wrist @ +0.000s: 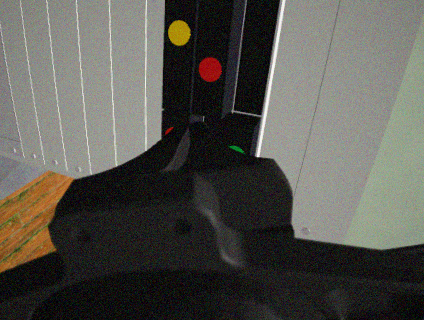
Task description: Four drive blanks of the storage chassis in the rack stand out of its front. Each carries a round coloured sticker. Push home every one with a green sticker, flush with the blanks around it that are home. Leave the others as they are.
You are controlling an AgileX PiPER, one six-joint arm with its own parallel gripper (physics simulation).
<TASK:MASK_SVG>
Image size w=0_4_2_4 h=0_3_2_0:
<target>my gripper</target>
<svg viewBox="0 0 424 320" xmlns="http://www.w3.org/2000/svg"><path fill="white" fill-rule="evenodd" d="M0 272L0 320L424 320L424 244L380 250L294 238L295 232L291 224L293 192L287 177L276 161L271 158L247 155L228 147L210 131L204 121L177 124L161 140L139 156L112 169L74 179L57 203L54 217L48 225L51 242L56 251Z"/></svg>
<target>grey panel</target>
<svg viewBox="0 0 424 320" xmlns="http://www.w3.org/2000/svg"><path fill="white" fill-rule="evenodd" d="M0 155L78 179L112 169L139 156L161 140L177 124L204 121L210 131L228 147L247 155L271 158L276 161L287 177L293 192L291 224L295 232L294 238L343 244L379 151L424 13L424 0L0 0Z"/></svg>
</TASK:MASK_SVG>
